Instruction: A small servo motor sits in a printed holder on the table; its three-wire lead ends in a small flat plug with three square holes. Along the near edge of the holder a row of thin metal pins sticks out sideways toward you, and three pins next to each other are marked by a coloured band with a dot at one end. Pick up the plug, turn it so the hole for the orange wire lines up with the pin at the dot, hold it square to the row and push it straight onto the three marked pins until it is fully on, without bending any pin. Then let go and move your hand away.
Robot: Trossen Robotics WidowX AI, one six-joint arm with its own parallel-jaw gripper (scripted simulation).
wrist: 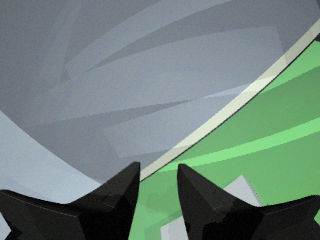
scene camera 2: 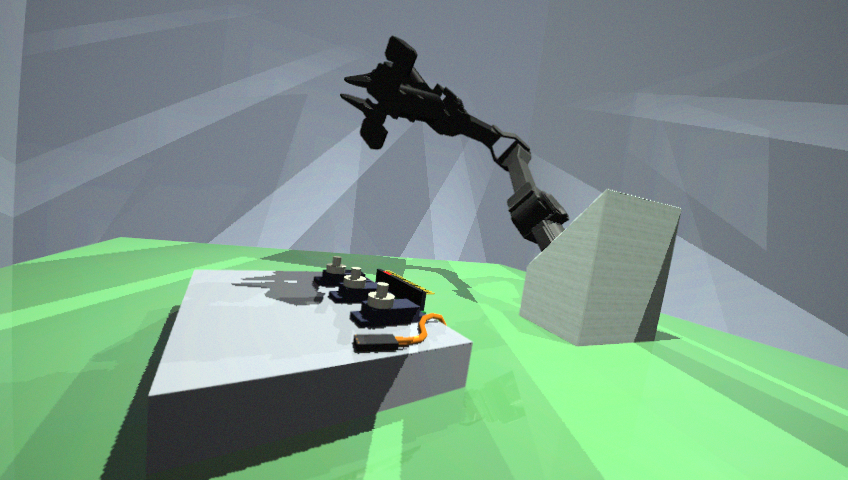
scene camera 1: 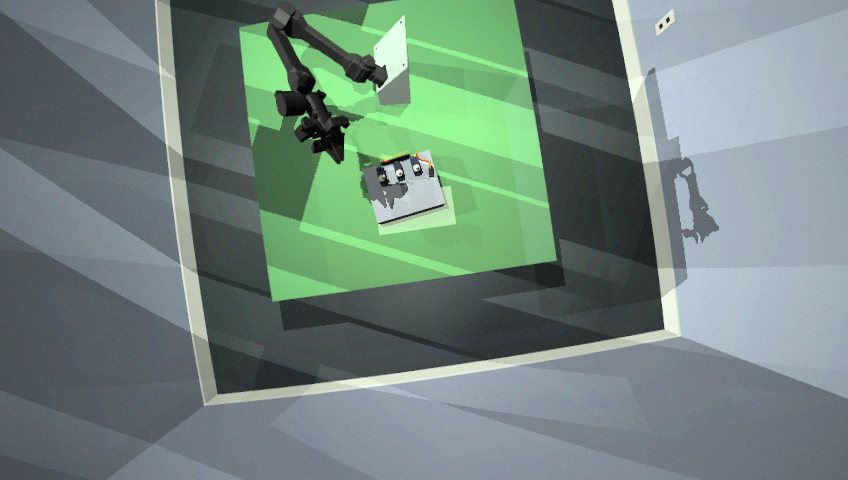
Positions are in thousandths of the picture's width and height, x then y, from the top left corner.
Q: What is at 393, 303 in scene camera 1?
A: My gripper.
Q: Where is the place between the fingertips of my gripper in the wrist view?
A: At 495, 706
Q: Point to a grey holder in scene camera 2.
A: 299, 745
